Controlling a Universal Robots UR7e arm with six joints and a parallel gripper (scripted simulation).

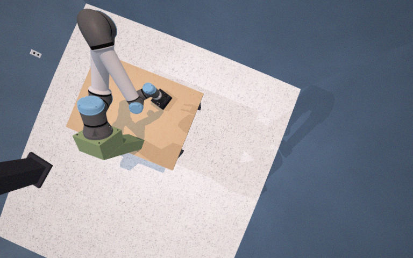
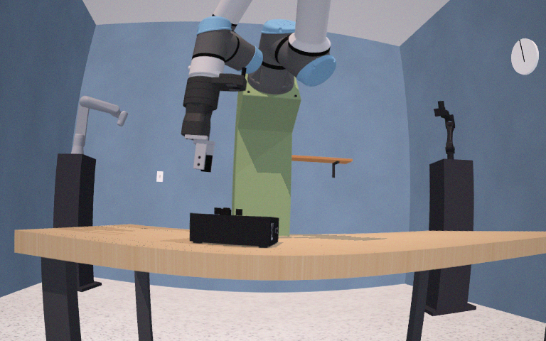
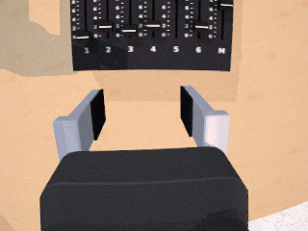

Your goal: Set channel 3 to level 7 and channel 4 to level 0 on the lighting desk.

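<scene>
Right now my hand is 1 cm past the channel 3 cap, 4 cm to the right of it and 9 cm above it. The rest, counted from my hand: channel 6 cap (5 cm ahead, 4 cm to the left, 9 cm below); then channel 4 cap (1 cm ahead, 5 cm to the left, 9 cm below); then channel 2 cap (3 cm behind, 5 cm to the left, 9 cm below).
</scene>
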